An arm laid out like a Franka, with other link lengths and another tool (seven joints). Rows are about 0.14 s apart.
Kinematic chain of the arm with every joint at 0, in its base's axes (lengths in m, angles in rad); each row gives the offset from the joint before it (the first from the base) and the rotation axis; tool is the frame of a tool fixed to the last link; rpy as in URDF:
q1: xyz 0 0 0.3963 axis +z
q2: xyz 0 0 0 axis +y
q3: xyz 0 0 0.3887 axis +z
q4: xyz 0.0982 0 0 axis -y
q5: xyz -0.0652 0 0.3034 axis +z
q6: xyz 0 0 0 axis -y
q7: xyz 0.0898 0 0 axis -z
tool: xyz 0.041 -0.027 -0.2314 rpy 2.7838 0 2.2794
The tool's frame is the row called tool.
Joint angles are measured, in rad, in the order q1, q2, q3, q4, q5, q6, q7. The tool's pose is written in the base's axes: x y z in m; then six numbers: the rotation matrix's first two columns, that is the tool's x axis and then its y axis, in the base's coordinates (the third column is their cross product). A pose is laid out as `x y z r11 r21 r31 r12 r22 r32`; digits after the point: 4 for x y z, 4 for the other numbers.
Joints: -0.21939, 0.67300, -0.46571, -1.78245, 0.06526, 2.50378, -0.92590
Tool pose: 0.5837 -0.4187 0.2607 -0.8466 0.5235 -0.0964 0.5137 0.8509 0.1097
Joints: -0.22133, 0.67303, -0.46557, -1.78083, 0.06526, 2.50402, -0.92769
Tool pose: 0.5836 -0.4199 0.2613 -0.8467 0.5231 -0.0977 0.5133 0.8512 0.1095
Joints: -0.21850, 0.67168, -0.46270, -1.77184, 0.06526, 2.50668, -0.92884
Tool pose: 0.5900 -0.4181 0.2657 -0.8504 0.5147 -0.1092 0.5041 0.8565 0.1107
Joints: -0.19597, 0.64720, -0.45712, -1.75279, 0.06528, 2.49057, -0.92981
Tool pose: 0.6083 -0.4028 0.2863 -0.8619 0.4892 -0.1337 0.4756 0.8712 0.1218
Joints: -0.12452, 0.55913, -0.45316, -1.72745, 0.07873, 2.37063, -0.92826
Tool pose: 0.6305 -0.3487 0.3359 -0.8818 0.4542 -0.1266 0.4313 0.8855 0.1728
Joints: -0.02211, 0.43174, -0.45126, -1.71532, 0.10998, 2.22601, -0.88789
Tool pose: 0.6435 -0.2705 0.4017 -0.8910 0.4373 -0.1222 0.3964 0.8805 0.2600
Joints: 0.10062, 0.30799, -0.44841, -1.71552, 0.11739, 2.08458, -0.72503
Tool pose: 0.6385 -0.1855 0.4575 -0.8673 0.4884 -0.0960 0.4332 0.8356 0.3376
